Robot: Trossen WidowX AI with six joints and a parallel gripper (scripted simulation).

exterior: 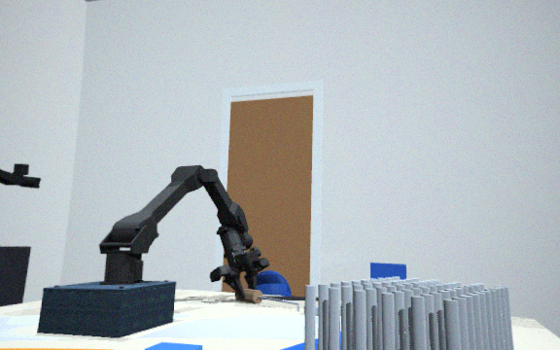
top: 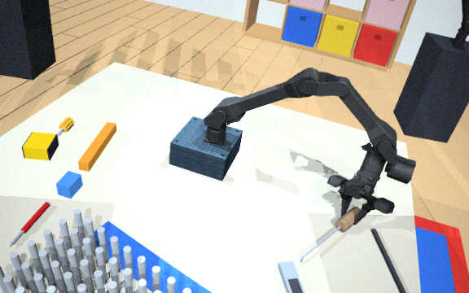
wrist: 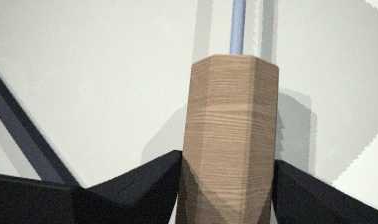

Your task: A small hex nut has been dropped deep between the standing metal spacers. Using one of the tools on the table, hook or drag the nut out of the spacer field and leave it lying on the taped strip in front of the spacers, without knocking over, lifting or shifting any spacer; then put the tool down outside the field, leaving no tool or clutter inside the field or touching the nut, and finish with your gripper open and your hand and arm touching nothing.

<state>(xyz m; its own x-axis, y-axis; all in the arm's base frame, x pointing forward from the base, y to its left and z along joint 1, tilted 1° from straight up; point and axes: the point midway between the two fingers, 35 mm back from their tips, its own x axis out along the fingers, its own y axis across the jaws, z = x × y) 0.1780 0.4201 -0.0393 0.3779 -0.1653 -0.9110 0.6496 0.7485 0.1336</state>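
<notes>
The blue taped strip is 26 cm ahead of my gripper tip, 49 cm to the right of it and 1 cm below it. The rest, counted from my gripper tip: orange bar: 14 cm behind, 77 cm to the right; blue cube: 6 cm ahead, 77 cm to the right, 1 cm above; grey block: 25 cm ahead, 16 cm to the right.
</notes>
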